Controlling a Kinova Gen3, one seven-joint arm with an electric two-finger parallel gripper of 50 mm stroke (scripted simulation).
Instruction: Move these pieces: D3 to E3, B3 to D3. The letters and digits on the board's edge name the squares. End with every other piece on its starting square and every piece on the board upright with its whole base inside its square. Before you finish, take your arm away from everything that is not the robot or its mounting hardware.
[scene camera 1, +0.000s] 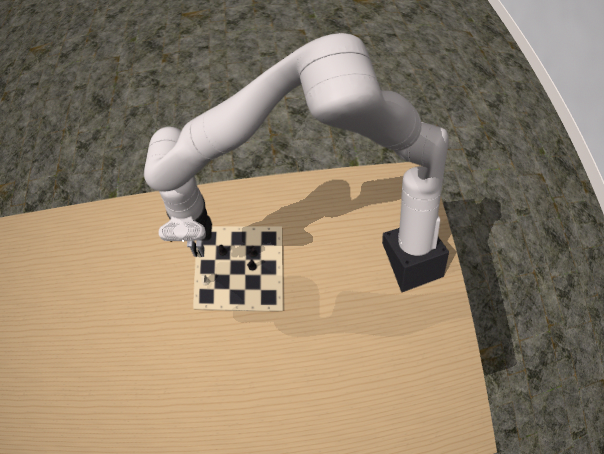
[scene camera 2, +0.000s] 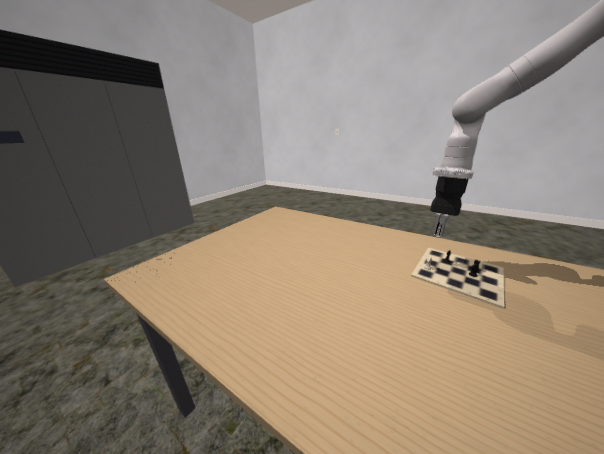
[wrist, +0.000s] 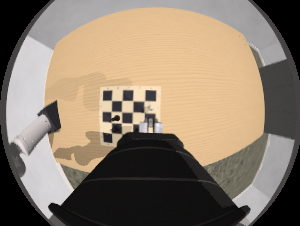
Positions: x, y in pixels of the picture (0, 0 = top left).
A chessboard shows in scene camera 1, in scene camera 2 and in the wrist view (131, 103). The same spot on the chessboard: (scene camera 2: 488, 286) is (scene camera 1: 268, 281).
